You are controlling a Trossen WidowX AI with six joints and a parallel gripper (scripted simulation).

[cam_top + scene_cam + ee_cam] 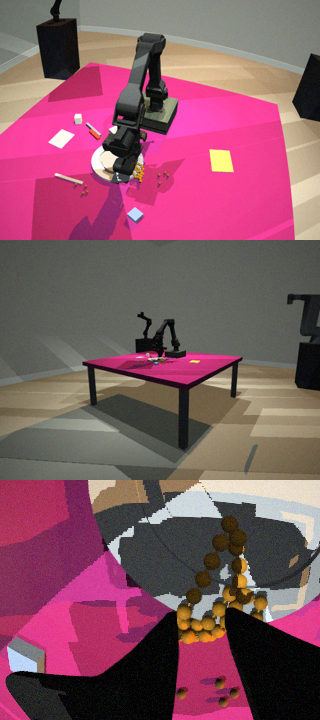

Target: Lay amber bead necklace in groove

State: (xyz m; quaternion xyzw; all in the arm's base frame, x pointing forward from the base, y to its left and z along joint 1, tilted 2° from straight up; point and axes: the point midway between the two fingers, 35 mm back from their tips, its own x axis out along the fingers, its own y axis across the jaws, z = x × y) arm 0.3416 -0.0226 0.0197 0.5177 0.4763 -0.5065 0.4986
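My gripper tip is 70 mm to the left of the round bead board, 50 mm past it and 30 mm above it. Round my gripper tip: white block (200 mm behind, 120 mm to the right, 30 mm below); then blue block (170 mm ahead, 50 mm to the left, 30 mm below); then white strip (220 mm to the right, 90 mm ahead, 40 mm below).
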